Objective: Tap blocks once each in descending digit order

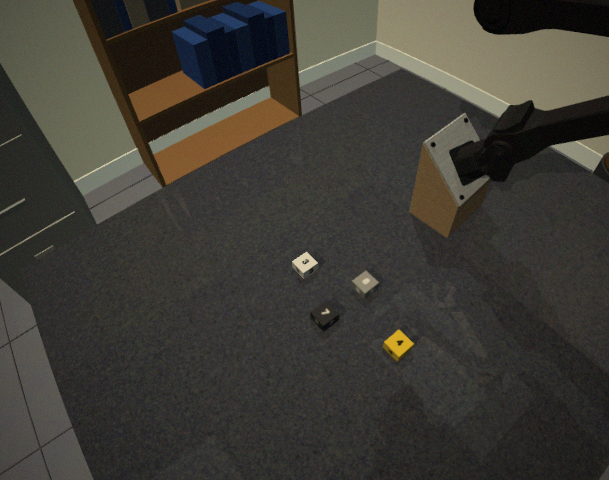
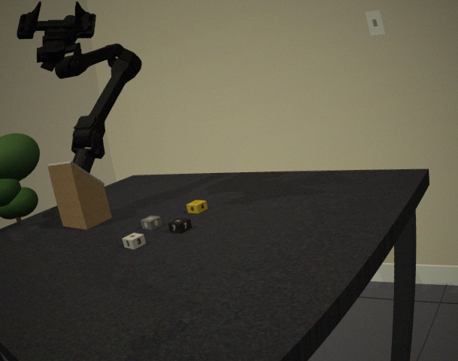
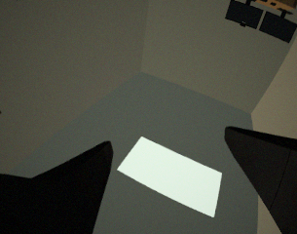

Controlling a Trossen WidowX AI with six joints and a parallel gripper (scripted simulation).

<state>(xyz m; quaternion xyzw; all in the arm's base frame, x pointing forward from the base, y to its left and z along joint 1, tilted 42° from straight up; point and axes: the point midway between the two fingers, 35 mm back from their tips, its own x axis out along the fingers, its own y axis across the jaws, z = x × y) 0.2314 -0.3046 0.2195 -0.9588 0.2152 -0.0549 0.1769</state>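
Right now my gripper tip is 30 mm short of the grey block, 120 mm to the right of it and 520 mm above it. The rest, counted from my gripper tip: black block marked 7: 110 mm ahead, 120 mm to the left, 520 mm below; yellow block marked 4: 60 mm ahead, 230 mm to the left, 520 mm below; white block marked 3: 80 mm ahead, 30 mm to the left, 520 mm below.
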